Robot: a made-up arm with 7 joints. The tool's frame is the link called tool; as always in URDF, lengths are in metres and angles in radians. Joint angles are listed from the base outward. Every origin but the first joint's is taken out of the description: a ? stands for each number. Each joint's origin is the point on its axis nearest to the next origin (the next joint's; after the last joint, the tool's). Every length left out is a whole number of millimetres.
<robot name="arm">
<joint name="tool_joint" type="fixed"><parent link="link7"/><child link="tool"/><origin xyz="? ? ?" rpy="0 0 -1.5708"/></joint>
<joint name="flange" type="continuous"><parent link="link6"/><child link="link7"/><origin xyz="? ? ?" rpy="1.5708 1.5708 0"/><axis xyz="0 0 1"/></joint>
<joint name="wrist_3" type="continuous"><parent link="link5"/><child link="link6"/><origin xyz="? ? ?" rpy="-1.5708 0 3.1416"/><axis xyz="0 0 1"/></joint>
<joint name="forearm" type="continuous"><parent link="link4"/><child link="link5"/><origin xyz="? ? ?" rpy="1.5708 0 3.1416"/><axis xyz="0 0 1"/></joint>
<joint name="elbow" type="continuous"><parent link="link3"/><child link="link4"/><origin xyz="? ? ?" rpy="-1.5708 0 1.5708"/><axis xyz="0 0 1"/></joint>
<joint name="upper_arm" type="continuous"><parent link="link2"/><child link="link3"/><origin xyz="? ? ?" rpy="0 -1.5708 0"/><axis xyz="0 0 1"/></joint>
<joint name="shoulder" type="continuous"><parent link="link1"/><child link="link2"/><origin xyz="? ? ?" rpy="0 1.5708 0"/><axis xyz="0 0 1"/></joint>
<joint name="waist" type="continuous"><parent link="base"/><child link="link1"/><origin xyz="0 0 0.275" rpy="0 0 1.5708"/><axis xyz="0 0 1"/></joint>
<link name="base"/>
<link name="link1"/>
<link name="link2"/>
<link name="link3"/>
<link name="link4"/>
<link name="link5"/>
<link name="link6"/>
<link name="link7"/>
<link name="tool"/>
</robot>
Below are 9 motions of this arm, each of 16 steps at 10 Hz.
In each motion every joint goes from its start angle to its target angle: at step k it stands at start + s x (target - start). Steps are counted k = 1, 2, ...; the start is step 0. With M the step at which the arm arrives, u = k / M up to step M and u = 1 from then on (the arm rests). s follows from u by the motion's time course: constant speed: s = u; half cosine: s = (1 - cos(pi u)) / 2; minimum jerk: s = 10 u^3 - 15 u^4 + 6 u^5.
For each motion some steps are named. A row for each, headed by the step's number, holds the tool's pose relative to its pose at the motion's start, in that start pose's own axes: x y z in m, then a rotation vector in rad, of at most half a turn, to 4 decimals.
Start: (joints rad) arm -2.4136 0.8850 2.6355 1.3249 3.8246 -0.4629 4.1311
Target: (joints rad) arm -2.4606 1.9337 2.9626 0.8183 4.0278 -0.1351 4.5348
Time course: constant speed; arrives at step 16
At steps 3, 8, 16:
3: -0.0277 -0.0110 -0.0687 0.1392 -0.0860 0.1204
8: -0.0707 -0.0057 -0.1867 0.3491 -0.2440 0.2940
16: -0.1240 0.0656 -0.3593 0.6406 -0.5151 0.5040

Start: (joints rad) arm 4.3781 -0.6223 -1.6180 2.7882 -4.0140 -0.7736 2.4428
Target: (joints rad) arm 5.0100 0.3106 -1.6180 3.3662 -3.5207 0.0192 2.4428
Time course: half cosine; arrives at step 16
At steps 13, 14, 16:
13: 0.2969 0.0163 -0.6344 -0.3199 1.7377 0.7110
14: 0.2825 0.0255 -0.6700 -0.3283 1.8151 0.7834
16: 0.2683 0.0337 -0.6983 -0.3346 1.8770 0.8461

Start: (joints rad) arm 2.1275 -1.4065 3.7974 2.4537 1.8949 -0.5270 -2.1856
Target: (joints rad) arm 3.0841 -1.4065 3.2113 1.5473 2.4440 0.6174 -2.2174
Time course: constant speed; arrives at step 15
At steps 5, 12, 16:
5: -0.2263 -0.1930 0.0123 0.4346 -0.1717 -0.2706
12: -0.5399 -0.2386 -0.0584 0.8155 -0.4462 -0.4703
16: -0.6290 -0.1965 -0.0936 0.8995 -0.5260 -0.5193

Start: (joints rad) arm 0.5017 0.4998 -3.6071 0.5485 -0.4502 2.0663 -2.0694
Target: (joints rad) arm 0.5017 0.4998 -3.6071 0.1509 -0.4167 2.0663 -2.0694
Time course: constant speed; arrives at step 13
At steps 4, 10, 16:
4: 0.0100 0.0310 0.0415 0.1046 0.0388 -0.0512
10: 0.0299 0.0674 0.1087 0.2620 0.0982 -0.1261
16: 0.0419 0.0809 0.1439 0.3410 0.1284 -0.1626

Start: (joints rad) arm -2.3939 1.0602 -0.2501 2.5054 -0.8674 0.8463 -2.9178
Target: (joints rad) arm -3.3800 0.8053 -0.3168 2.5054 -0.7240 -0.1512 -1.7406
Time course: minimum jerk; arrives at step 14
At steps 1, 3, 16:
1: 0.0008 -0.0021 0.0014 0.0008 -0.0009 0.0061
3: 0.0182 -0.0447 0.0277 0.0176 -0.0208 0.1282
16: 0.4649 -0.5790 0.0825 0.3288 -0.6651 1.4651

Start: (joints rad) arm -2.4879 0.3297 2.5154 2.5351 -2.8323 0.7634 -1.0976
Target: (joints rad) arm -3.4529 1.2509 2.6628 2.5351 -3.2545 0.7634 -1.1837
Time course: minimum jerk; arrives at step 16
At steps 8, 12, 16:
8: -0.2551 -0.3477 0.0959 0.3969 -0.4577 -0.4568
12: -0.5901 -0.4910 -0.0419 0.7066 -0.8848 -0.7506
16: -0.6749 -0.5017 -0.1098 0.7874 -1.0046 -0.8122

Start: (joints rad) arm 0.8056 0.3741 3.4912 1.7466 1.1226 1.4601 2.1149
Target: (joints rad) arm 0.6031 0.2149 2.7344 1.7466 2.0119 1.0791 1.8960
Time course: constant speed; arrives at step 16
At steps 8, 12, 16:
8: 0.0958 -0.0907 -0.2185 0.4118 -0.5481 0.1482
12: 0.1575 -0.0889 -0.3317 0.6708 -0.7983 0.1750
16: 0.2212 -0.0540 -0.4371 0.9520 -1.0288 0.1673

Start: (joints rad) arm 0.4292 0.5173 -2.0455 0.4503 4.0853 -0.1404 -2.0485
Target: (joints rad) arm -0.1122 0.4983 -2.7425 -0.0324 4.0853 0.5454 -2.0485
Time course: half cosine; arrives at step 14
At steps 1, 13, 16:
1: 0.0062 -0.0002 0.0016 0.0037 0.0132 0.0141
13: 0.3154 0.2117 -0.0368 0.0468 1.1205 0.9493
16: 0.3158 0.2158 -0.0383 0.0437 1.1347 0.9594

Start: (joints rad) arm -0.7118 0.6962 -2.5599 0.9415 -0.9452 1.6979 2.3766
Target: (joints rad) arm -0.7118 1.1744 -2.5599 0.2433 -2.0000 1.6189 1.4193
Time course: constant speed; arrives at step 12
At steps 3, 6, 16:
3: 0.0021 0.0334 0.0231 0.1589 0.2796 -0.2458
6: 0.0021 0.0675 0.0471 0.2493 0.5900 -0.5030
16: -0.0090 0.1400 0.1008 0.2174 1.2661 -1.0124

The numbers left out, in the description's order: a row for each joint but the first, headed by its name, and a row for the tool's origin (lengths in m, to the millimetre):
tool: 0 0 0
flange: -0.047 -0.06 0
wrist_3: 0 0 0
forearm: -0.094 0.415 0
elbow: 0 -0.08 0
upper_arm: -0.325 0 0
shoulder: 0 0 0

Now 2 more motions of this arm.
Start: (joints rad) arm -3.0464 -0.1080 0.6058 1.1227 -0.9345 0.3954 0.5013
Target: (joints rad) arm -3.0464 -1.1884 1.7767 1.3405 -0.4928 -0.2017 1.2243
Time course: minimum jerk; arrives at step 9
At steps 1, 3, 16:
1: 0.0066 -0.0049 -0.0089 0.0043 0.0225 0.0035
3: 0.0853 -0.1091 -0.1703 0.1176 0.3824 0.0319
16: -0.2544 -0.6662 -0.5205 1.0052 0.8609 -0.3983

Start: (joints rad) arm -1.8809 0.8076 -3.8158 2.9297 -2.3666 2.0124 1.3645
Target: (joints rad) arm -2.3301 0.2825 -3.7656 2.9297 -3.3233 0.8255 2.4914
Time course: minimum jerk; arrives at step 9
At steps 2, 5, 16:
2: 0.0197 0.0098 -0.0351 0.1129 0.1074 0.1418
5: 0.0660 0.1282 -0.2884 1.0755 0.7256 0.8418
16: -0.0164 0.2360 -0.4382 1.9160 1.0203 0.8193

